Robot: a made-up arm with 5 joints.
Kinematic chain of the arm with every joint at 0, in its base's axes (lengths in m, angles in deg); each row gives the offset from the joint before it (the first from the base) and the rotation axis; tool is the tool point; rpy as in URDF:
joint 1: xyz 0.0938 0 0.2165 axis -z
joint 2: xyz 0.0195 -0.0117 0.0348 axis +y
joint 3: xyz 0.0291 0 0.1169 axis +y
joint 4: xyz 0.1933 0 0.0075 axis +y
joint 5: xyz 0.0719 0.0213 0 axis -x
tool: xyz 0 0 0 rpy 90 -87.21 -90
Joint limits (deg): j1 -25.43..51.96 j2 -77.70..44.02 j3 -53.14..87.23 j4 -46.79..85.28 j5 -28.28..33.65
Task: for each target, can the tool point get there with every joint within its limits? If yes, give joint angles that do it. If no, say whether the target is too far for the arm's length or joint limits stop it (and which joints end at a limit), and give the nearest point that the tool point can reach.
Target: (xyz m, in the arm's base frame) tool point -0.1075 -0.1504 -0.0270
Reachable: no: joint limits stop it (at a limit: joint 1, joint 2, joint 3) | nearest point 0.0383 -0.0157 0.1207 | short by 0.247 m
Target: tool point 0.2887 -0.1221 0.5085
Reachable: yes | joints 34.46 -7.27 -40.25 55.56 -7.04
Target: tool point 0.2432 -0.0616 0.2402
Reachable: yes | joints 25.80 -63.45 74.99 42.27 -10.15
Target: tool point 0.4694 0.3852 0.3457
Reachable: no: too far | nearest point 0.4384 0.1745 0.3362 | short by 0.213 m
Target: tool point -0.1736 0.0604 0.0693
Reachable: no: joint limits stop it (at a limit: joint 2, joint 3) | nearest point 0.0268 0.0151 0.1410 | short by 0.218 m
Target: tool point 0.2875 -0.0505 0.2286
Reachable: yes | joints 17.37 -31.42 74.94 -35.58 -2.21
